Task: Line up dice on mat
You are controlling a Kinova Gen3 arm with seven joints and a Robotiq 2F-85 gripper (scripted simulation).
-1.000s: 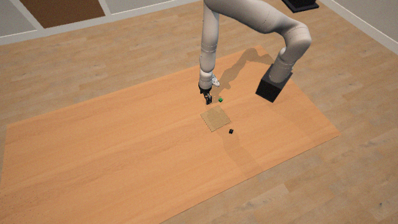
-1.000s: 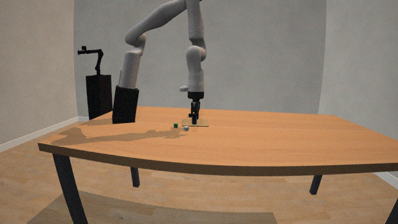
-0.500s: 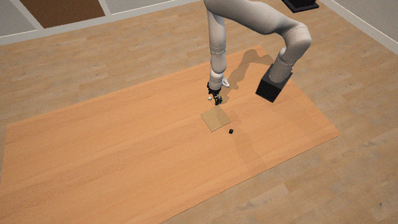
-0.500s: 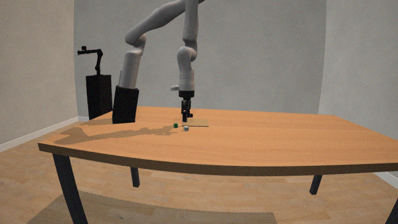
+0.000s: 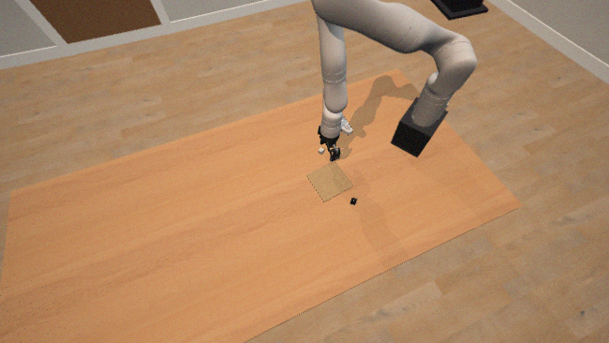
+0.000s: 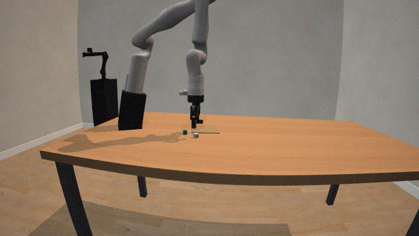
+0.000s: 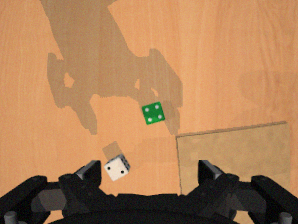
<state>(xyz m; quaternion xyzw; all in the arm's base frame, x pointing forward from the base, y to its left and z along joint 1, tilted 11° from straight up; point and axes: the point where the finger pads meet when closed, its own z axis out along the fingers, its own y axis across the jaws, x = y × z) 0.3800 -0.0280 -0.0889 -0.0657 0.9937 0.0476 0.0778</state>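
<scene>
My gripper is now 1 cm short of the white die, 3 cm to the left of it and 4 cm above it. Round my hand: black die (3 cm behind, 23 cm to the left, 4 cm below); tan mat (2 cm ahead, 11 cm to the left, 5 cm below); green die (5 cm behind, 4 cm below).
</scene>
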